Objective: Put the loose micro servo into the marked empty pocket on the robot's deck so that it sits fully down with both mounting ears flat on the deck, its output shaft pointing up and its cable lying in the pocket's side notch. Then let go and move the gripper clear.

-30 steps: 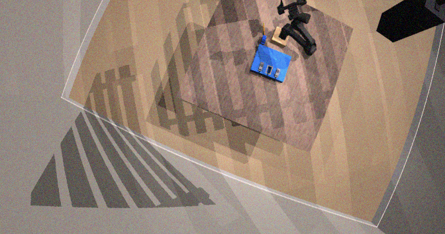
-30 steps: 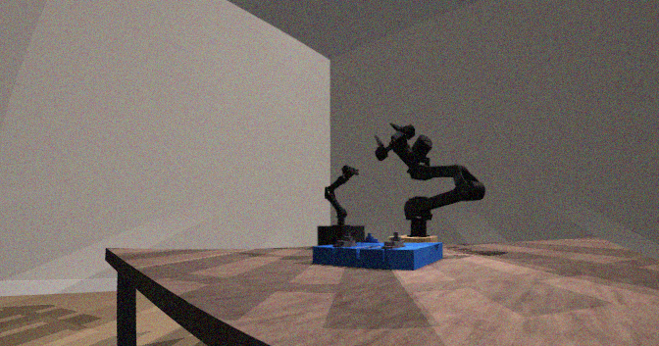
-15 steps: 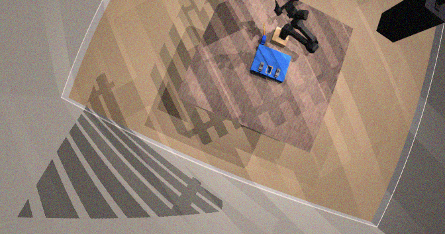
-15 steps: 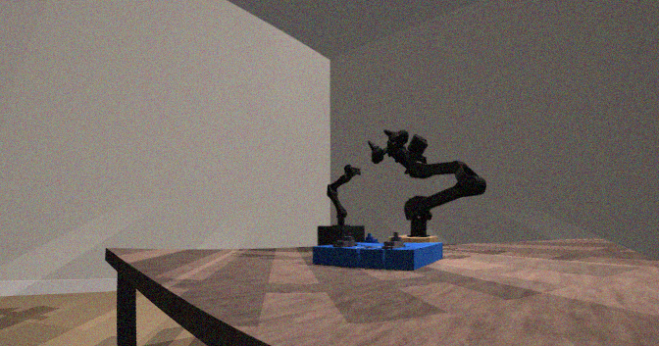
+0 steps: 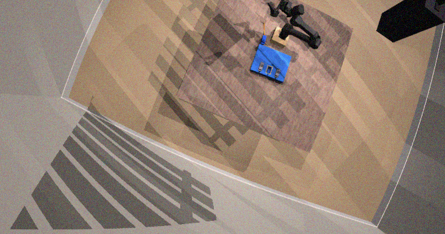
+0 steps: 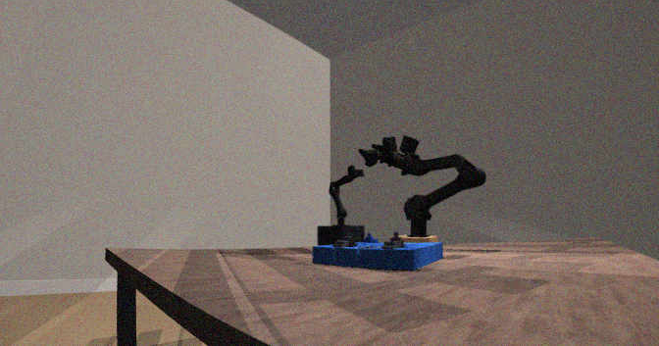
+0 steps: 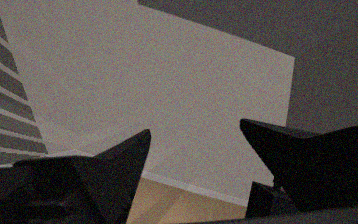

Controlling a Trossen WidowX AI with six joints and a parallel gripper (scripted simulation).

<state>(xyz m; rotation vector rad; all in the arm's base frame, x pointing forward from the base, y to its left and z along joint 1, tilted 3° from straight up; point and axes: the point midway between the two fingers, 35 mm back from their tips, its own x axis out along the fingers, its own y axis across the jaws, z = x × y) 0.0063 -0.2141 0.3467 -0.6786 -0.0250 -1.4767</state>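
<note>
The blue robot deck lies 41 cm below my gripper tip, 24 cm to the left of it and 22 cm ahead of it.
</note>
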